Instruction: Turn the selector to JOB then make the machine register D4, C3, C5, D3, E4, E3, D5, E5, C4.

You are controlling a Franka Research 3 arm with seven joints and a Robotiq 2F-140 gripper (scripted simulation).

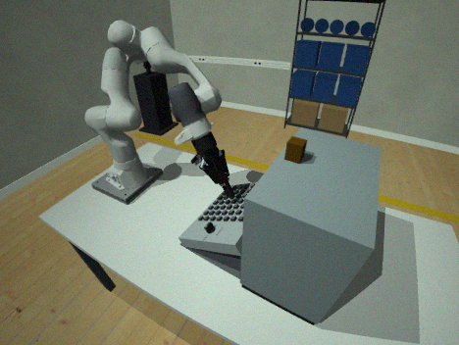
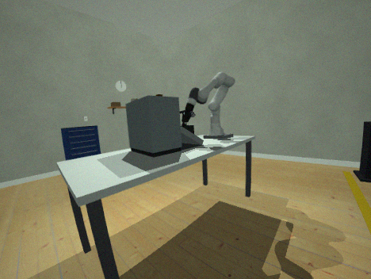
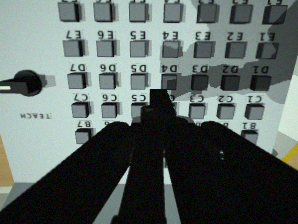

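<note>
My hand is 5 cm short of the key, 1 cm to the right of it and 5 cm above it. Also, from my hand: selector knob 15 cm to the right, 6 cm below.
</note>
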